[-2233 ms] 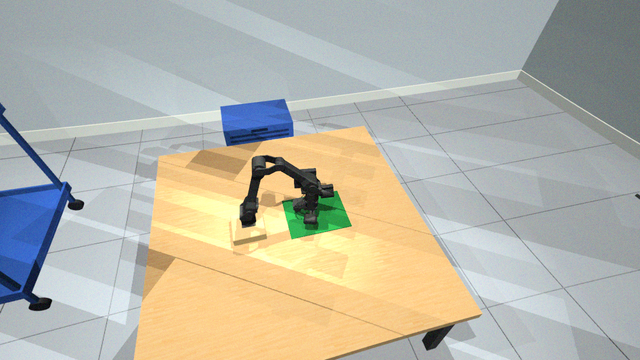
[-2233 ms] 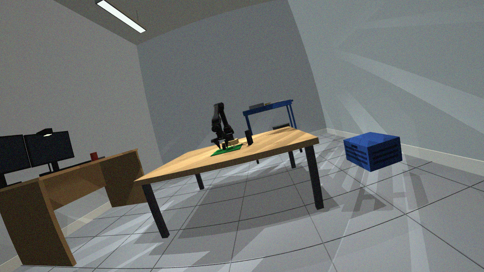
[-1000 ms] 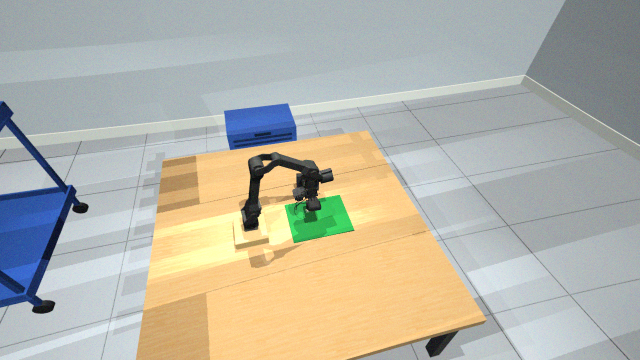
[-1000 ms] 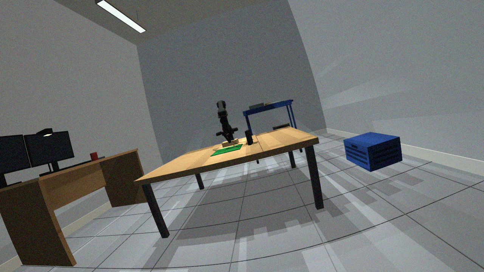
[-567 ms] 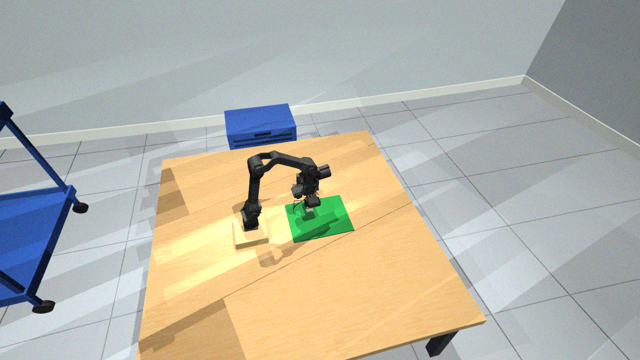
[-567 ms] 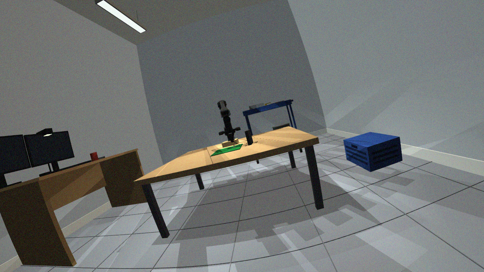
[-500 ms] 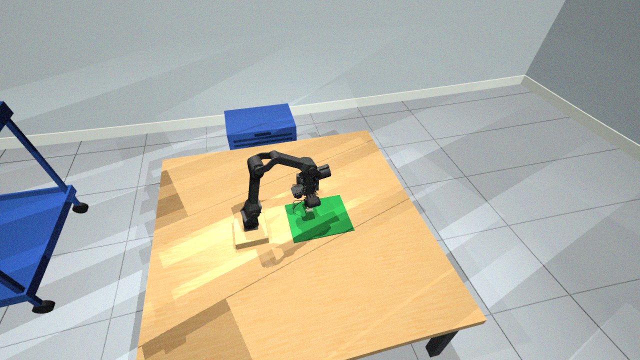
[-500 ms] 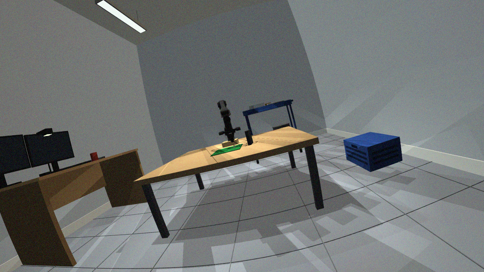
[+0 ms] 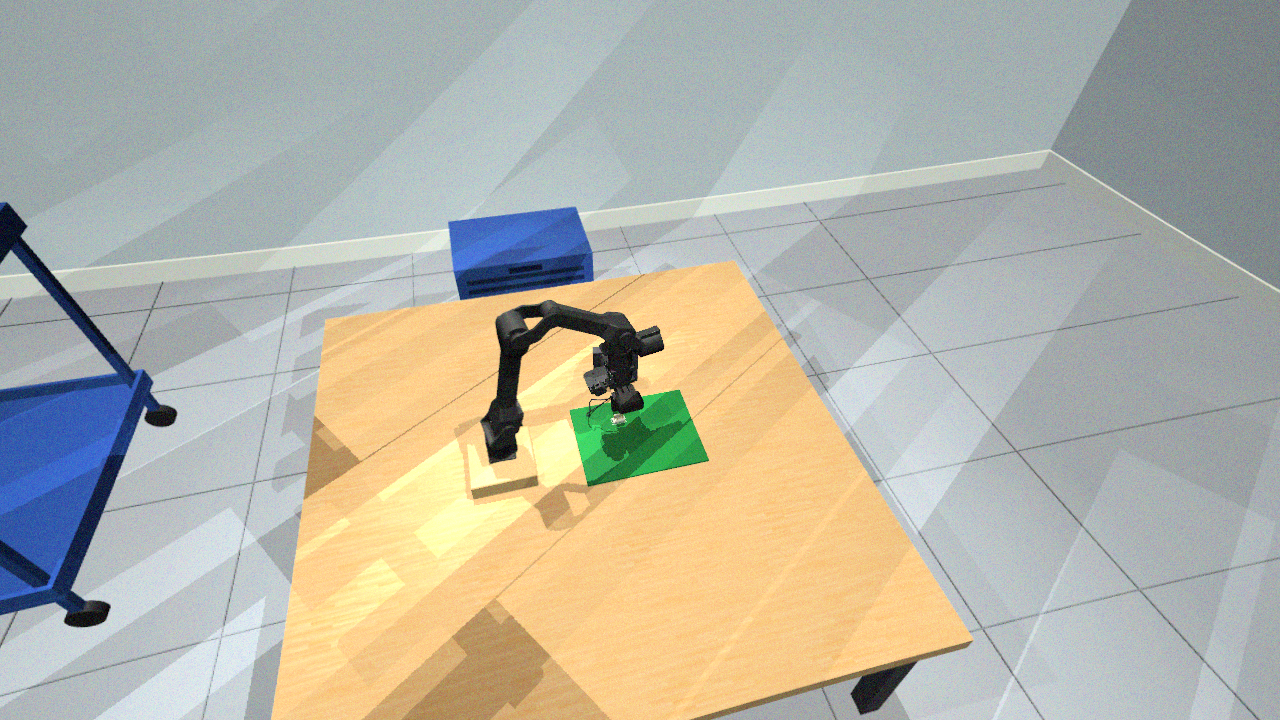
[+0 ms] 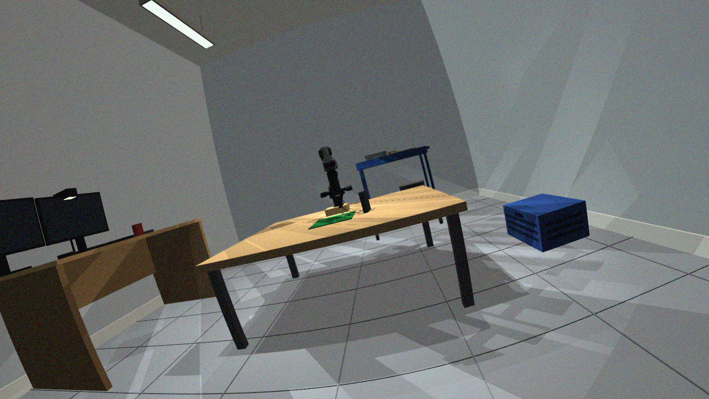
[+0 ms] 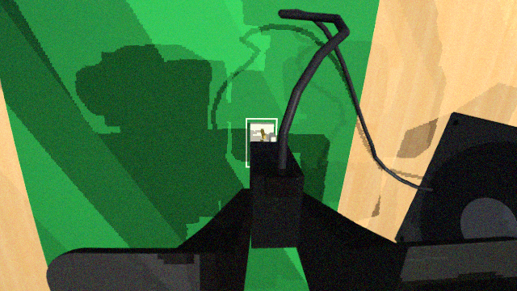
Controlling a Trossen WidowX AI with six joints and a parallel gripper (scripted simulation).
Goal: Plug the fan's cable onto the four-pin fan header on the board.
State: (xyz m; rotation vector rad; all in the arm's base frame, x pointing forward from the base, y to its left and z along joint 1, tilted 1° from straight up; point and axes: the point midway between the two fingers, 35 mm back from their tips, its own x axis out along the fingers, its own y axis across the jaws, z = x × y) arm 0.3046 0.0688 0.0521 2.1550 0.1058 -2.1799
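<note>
Right now the white four-pin header is 7 cm below my gripper tip and 1 cm behind it. The rest, counted from my gripper tip: black fan plug 1 cm behind, 1 cm above; then black fan 14 cm to the left, 1 cm below, 1 cm ahead; then green board 8 cm below, 5 cm to the right, 3 cm ahead.
</note>
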